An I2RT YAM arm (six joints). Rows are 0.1 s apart.
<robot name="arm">
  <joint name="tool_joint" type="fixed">
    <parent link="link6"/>
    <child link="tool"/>
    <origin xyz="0 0 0" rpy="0 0 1.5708"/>
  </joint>
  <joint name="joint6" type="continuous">
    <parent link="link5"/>
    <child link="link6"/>
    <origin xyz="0.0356 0 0.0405" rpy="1.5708 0 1.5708"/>
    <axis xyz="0 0 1"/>
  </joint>
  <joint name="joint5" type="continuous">
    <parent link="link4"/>
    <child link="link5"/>
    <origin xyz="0.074 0.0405 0.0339" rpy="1.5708 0 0"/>
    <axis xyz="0 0 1"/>
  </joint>
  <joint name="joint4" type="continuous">
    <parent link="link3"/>
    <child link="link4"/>
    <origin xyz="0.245 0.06 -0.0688"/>
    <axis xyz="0 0 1"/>
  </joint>
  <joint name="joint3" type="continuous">
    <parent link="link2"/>
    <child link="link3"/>
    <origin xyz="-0.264 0 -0.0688" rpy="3.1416 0 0"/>
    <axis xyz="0 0 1"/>
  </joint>
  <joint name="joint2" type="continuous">
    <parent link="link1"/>
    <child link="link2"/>
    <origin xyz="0.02 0.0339 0.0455" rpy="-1.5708 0 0"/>
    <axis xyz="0 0 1"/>
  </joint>
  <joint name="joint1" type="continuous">
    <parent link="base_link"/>
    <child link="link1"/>
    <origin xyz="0 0 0.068"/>
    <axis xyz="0 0 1"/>
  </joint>
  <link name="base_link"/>
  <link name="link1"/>
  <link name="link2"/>
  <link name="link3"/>
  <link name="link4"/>
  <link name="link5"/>
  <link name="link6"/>
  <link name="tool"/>
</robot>
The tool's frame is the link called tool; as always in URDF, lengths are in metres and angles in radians. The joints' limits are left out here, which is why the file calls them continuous.
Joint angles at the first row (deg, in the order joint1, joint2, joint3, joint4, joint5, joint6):
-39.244 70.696 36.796 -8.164 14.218 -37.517
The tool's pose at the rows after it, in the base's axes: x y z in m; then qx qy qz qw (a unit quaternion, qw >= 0):
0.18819 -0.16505 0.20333 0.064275 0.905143 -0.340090 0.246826
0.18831 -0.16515 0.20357 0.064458 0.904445 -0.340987 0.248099
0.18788 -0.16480 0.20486 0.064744 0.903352 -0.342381 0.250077
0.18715 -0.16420 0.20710 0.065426 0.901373 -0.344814 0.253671
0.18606 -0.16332 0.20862 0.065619 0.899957 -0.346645 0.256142
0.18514 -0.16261 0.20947 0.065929 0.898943 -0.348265 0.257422
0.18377 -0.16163 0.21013 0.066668 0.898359 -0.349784 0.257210
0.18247 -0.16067 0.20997 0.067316 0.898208 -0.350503 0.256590
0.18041 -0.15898 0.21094 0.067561 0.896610 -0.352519 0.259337
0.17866 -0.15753 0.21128 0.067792 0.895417 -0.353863 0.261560
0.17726 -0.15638 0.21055 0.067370 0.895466 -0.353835 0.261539
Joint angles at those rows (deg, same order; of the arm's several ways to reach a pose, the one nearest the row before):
-39.244 70.653 36.753 -7.967 14.262 -37.517
-39.244 70.633 36.731 -7.769 14.261 -37.518
-39.244 70.302 36.730 -7.792 14.261 -37.518
-39.244 69.734 36.730 -7.814 14.262 -37.495
-39.246 69.144 36.599 -7.878 14.260 -37.519
-39.244 68.708 36.447 -7.901 14.327 -37.539
-39.245 68.183 36.251 -8.120 14.502 -37.540
-39.245 67.768 35.965 -8.251 14.633 -37.518
-39.243 66.870 35.528 -8.274 14.634 -37.539
-39.242 66.151 35.091 -8.228 14.613 -37.538
-39.245 65.712 34.675 -8.251 14.589 -37.583

